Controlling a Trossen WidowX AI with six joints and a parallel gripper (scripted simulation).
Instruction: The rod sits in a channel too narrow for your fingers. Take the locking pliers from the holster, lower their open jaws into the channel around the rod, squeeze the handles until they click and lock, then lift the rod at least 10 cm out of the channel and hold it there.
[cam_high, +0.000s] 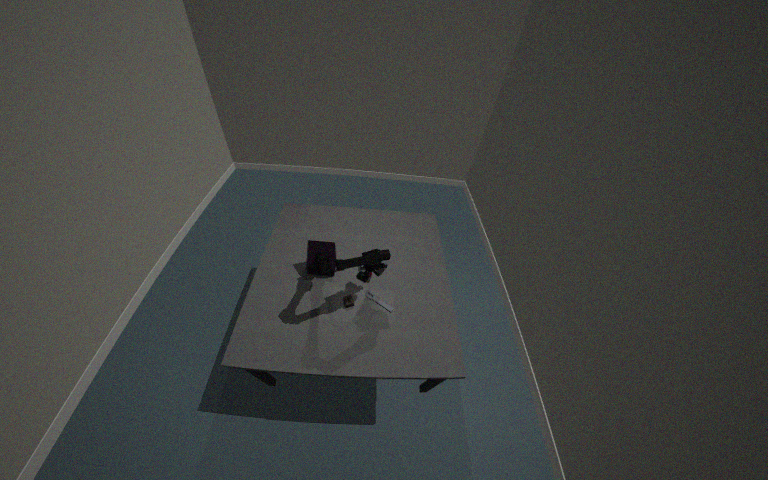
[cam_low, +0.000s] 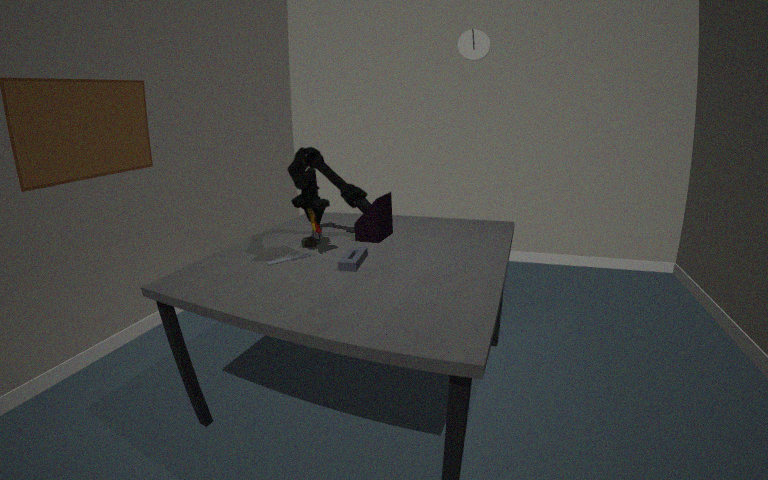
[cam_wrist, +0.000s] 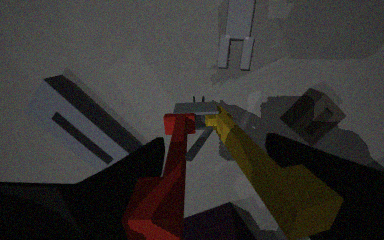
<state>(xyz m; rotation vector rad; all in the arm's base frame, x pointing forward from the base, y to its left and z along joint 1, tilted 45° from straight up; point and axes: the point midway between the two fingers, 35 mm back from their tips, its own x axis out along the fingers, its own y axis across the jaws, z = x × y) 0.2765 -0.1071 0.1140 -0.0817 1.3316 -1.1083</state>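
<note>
Right now the channel block is 18 cm to the left of my gripper tip, 12 cm below it and 6 cm ahead of it. The rest, counted from my gripper tip: yellow handle: 1 cm to the right, 1 cm behind; then holster block: 13 cm below, 12 cm behind, 10 cm to the right.
</note>
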